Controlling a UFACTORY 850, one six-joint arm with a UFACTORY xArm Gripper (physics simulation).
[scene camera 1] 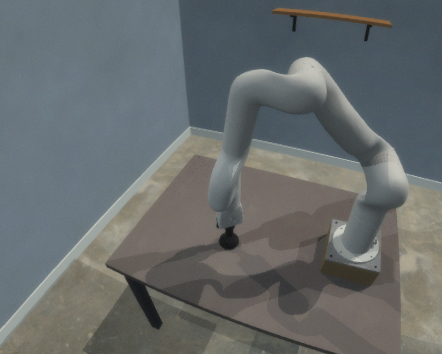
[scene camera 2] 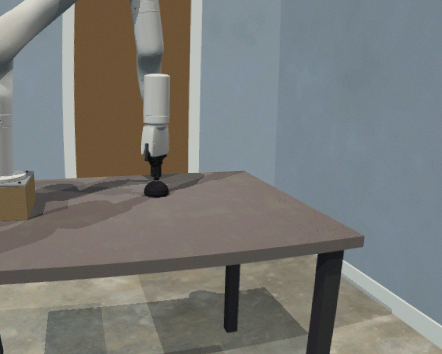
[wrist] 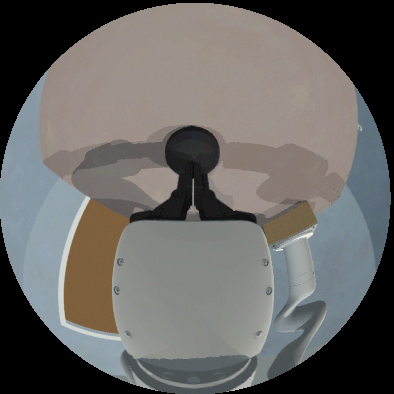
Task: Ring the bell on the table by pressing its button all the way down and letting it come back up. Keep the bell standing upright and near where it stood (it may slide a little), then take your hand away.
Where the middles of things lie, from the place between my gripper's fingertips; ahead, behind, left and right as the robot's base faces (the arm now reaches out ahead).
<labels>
I see my gripper 30 mm above the black dome-shaped bell (wrist: 192, 143).
</labels>
